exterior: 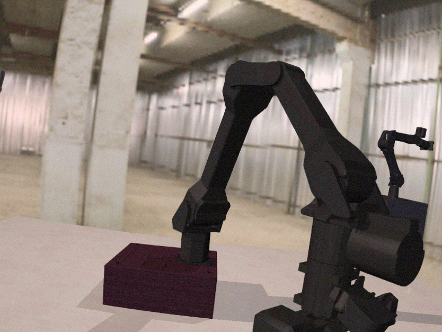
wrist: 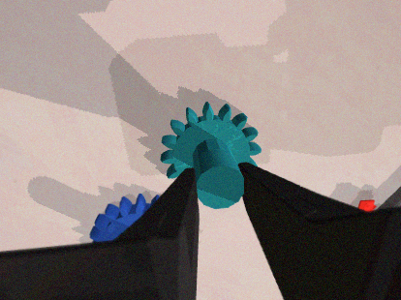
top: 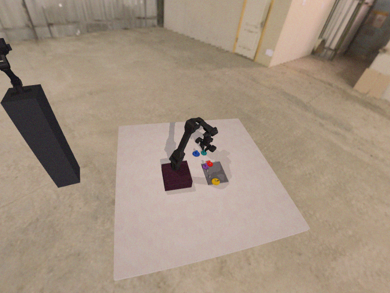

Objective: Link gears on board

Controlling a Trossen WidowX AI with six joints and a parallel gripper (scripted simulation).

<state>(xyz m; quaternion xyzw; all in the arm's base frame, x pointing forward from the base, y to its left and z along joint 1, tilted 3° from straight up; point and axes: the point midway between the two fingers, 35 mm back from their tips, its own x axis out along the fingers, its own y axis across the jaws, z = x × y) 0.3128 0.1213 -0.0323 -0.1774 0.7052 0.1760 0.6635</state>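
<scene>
Right now the purple gear is 150 mm to the right of my gripper tip and 60 mm behind it. Round my gripper tip: teal gear: 10 mm below; then blue gear: 70 mm behind, 10 mm to the left, 10 mm below; then red gear: 140 mm to the right, 10 mm below, 10 mm behind.
</scene>
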